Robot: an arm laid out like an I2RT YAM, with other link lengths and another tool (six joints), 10 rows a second.
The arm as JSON. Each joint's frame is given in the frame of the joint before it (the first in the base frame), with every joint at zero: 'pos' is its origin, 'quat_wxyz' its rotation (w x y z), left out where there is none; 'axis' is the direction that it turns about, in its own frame. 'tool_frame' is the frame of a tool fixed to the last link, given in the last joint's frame.
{
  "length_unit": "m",
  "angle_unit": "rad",
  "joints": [
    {
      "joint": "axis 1",
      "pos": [
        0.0,
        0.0,
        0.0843
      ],
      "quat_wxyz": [
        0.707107,
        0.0,
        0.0,
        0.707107
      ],
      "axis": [
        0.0,
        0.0,
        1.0
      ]
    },
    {
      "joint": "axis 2",
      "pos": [
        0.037,
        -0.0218,
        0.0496
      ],
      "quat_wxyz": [
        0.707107,
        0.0,
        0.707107,
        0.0
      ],
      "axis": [
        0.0,
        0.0,
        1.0
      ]
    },
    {
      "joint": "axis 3",
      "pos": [
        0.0,
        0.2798,
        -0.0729
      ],
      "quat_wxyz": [
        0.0,
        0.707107,
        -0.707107,
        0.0
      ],
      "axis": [
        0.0,
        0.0,
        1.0
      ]
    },
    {
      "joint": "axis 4",
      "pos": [
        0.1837,
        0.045,
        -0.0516
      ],
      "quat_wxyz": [
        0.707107,
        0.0,
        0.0,
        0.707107
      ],
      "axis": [
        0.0,
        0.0,
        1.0
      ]
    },
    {
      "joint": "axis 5",
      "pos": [
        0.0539,
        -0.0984,
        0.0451
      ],
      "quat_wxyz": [
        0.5,
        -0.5,
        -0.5,
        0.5
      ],
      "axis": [
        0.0,
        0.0,
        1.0
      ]
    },
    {
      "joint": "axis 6",
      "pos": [
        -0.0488,
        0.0,
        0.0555
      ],
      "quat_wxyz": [
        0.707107,
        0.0,
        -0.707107,
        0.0
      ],
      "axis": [
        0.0,
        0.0,
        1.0
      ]
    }
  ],
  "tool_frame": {
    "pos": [
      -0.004,
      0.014,
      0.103
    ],
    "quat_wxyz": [
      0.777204,
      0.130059,
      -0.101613,
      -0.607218
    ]
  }
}
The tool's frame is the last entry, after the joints.
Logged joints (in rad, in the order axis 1, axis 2, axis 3, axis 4, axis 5, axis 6), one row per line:
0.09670 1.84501 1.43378 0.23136 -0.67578 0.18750
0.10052 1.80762 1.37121 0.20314 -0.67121 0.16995
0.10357 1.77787 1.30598 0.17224 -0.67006 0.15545
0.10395 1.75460 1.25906 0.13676 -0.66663 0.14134
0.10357 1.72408 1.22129 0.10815 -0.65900 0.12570
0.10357 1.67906 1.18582 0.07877 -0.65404 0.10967
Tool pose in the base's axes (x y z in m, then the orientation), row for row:
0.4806 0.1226 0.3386 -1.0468 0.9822 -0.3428
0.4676 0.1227 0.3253 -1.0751 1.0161 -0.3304
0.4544 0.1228 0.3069 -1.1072 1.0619 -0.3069
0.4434 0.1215 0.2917 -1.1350 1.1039 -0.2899
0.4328 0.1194 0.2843 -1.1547 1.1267 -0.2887
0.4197 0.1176 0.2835 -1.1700 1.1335 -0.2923
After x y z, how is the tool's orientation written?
As a rotation vector, in radians.
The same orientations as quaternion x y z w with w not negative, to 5 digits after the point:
-0.47718 0.44773 -0.15626 0.73988
-0.48755 0.46079 -0.14983 0.72630
-0.49884 0.47843 -0.13827 0.70932
-0.50819 0.49427 -0.12980 0.69325
-0.51487 0.50238 -0.12873 0.68261
-0.52048 0.50424 -0.13003 0.67670

